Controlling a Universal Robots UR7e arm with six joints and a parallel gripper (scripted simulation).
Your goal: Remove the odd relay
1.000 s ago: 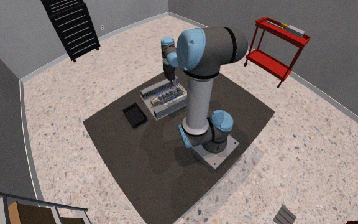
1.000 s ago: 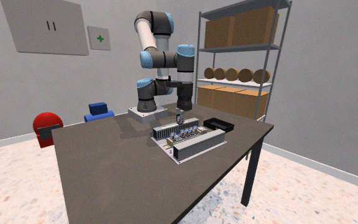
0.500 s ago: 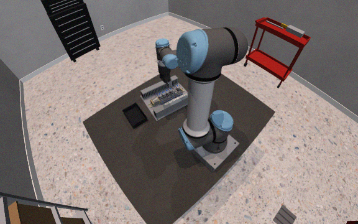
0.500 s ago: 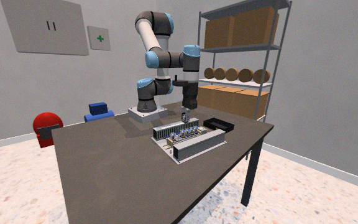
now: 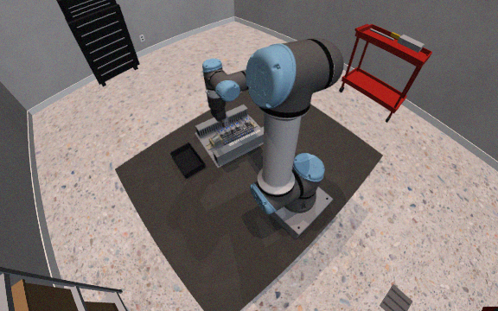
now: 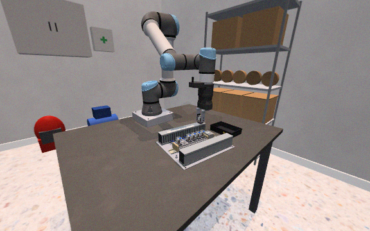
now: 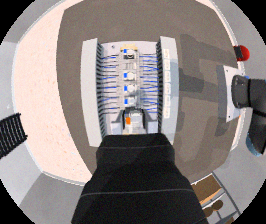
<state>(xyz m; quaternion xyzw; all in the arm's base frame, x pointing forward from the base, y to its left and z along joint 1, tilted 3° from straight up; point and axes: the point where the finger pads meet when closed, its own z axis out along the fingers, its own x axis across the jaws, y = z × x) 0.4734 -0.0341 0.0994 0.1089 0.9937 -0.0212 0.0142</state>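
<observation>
The black parts tray lies 40 mm ahead of my hand, 230 mm to the left of it and 120 mm below it. Round my hand: relay panel 40 mm to the right, 110 mm below; relay 10 mm below.
</observation>
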